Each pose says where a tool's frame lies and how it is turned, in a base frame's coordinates. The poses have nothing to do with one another.
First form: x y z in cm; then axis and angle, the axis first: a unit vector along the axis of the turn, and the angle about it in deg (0 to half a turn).
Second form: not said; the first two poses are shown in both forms.
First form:
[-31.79, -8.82, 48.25, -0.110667, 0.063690, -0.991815, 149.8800]
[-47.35, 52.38, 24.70, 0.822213, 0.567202, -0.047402, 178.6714]
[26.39, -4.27, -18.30, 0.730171, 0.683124, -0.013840, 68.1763]
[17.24, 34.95, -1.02, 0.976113, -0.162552, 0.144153, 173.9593]
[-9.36, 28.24, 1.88, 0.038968, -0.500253, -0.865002, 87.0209]
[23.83, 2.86, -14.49, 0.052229, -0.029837, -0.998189, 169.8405]
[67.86, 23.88, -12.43, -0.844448, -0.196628, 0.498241, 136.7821]
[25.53, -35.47, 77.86, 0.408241, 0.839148, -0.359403, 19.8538]
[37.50, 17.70, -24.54, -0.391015, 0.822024, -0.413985, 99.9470]
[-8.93, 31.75, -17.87, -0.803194, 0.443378, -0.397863, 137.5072]
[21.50, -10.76, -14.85, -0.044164, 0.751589, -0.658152, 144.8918]
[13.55, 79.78, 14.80, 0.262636, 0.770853, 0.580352, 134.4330]
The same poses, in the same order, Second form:
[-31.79, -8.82, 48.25, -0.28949, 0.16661, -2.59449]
[-47.35, 52.38, 24.70, 2.56399, 1.76877, -0.14782]
[26.39, -4.27, -18.30, 0.86883, 0.81285, -0.01647]
[17.24, 34.95, -1.02, 2.96364, -0.49353, 0.43767]
[-9.36, 28.24, 1.88, 0.05918, -0.75978, -1.31377]
[23.83, 2.86, -14.49, 0.15482, -0.08845, -2.95891]
[67.86, 23.88, -12.43, -2.01595, -0.46941, 1.18945]
[25.53, -35.47, 77.86, 0.14146, 0.29078, -0.12454]
[37.50, 17.70, -24.54, -0.68209, 1.43394, -0.72216]
[-8.93, 31.75, -17.87, -1.92763, 1.06409, -0.95485]
[21.50, -10.76, -14.85, -0.11168, 1.90065, -1.66436]
[13.55, 79.78, 14.80, 0.61622, 1.80865, 1.36168]

